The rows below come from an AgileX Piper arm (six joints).
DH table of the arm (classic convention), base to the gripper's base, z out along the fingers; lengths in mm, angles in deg. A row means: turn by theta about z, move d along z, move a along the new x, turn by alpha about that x. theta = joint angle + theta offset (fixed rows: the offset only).
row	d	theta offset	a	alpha
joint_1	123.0	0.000	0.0	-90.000
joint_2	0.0	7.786	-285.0	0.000
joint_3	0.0	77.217	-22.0	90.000
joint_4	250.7	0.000	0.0	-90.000
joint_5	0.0	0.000	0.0	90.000
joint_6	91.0	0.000	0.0	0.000
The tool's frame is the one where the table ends.
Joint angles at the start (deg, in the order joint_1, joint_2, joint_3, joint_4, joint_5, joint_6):
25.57, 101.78, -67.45, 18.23, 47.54, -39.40
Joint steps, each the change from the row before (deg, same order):
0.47, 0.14, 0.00, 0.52, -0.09, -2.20
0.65, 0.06, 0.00, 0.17, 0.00, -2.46
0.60, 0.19, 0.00, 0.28, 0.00, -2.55
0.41, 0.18, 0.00, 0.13, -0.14, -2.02
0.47, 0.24, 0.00, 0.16, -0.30, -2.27
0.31, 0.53, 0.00, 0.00, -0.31, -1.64
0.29, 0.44, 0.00, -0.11, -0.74, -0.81
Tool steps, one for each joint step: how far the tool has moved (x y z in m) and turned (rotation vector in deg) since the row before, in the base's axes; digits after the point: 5 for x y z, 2 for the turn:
-0.00125, 0.00317, -0.00065, 0.11, -0.46, 2.26
-0.00195, 0.00364, -0.00031, -0.17, -0.67, 2.88
-0.00172, 0.00356, -0.00106, -0.14, -0.55, 2.86
-0.00091, 0.00244, -0.00101, -0.15, -0.58, 2.20
-0.00082, 0.00288, -0.00132, -0.13, -0.74, 2.44
0.00006, 0.00206, -0.00314, -0.32, -0.36, 1.76
0.00068, 0.00195, -0.00251, -0.15, -0.60, 0.90

